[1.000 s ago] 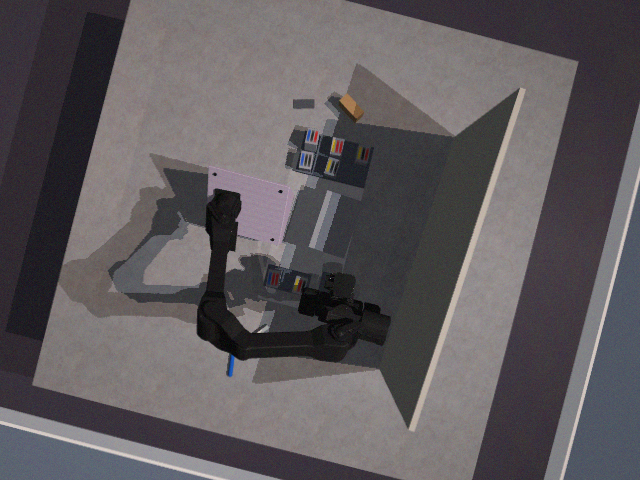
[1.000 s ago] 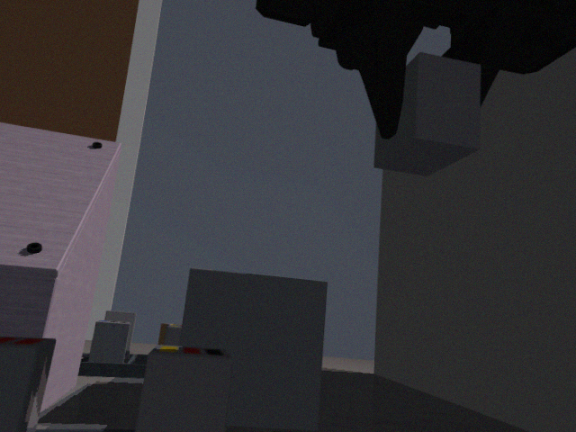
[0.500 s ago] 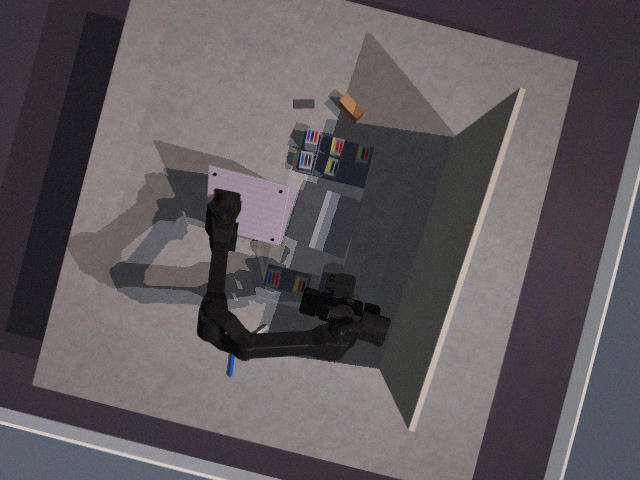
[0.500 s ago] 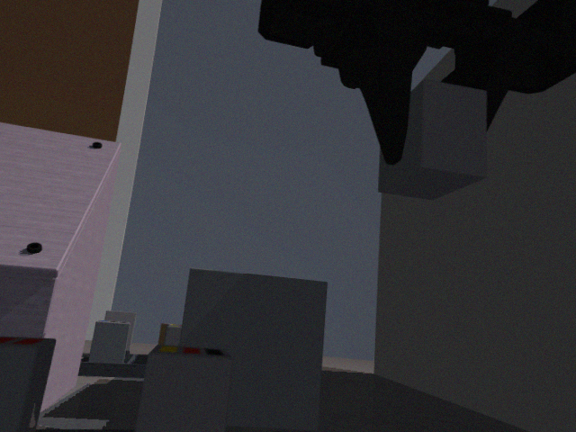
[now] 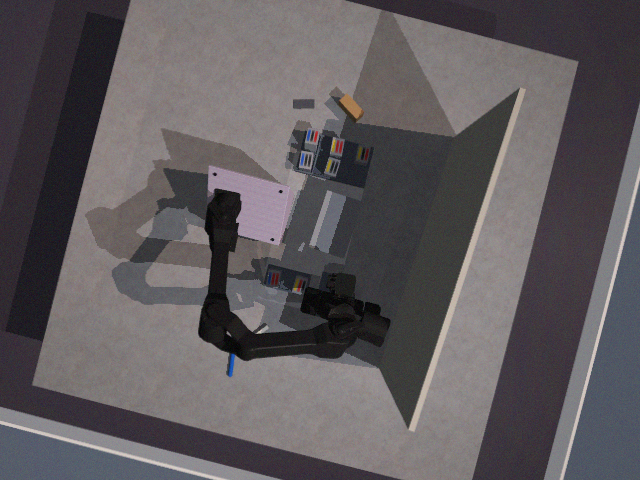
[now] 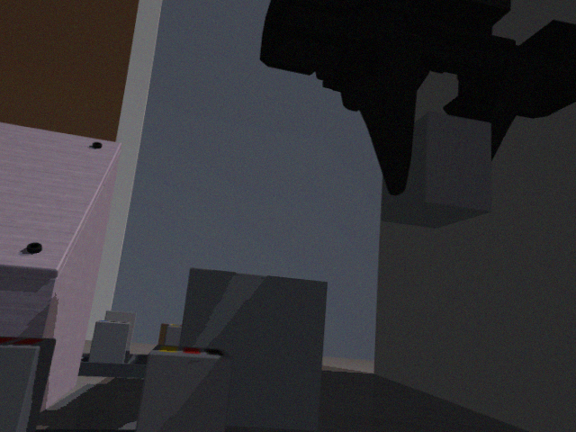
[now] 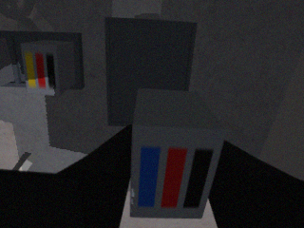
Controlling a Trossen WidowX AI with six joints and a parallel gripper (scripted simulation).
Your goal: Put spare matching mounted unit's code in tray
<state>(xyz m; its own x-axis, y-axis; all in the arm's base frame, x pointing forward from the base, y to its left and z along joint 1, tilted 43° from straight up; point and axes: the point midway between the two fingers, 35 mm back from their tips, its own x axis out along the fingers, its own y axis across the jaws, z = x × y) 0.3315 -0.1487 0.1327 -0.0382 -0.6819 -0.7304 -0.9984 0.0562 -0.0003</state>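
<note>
Right now the dark tray is 13 cm below my gripper tip and 1 cm behind it. From my gripper tip the other things lie so: grey spare block (2 cm above); tall dark wall panel (20 cm ahead, 17 cm to the left, 9 cm above); tall grey block (21 cm to the left, 9 cm below, 5 cm behind).
</note>
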